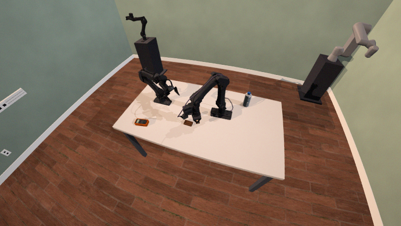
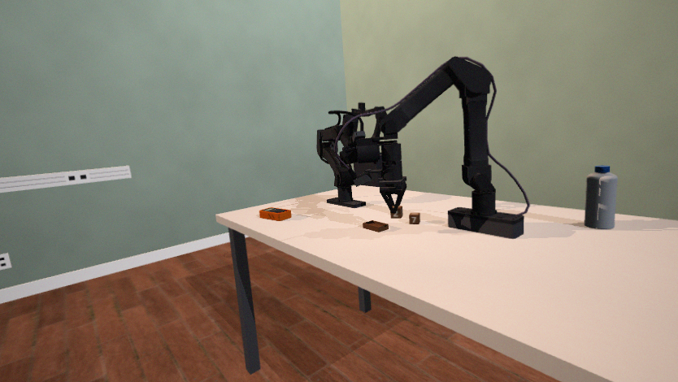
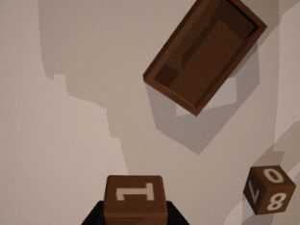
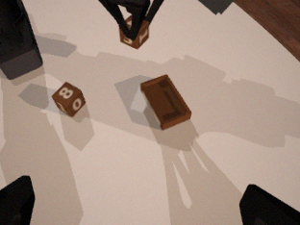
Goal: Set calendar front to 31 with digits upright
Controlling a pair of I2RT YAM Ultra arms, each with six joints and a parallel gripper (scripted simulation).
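The brown tray is 90 mm to the right of my left hand and 70 mm below it.
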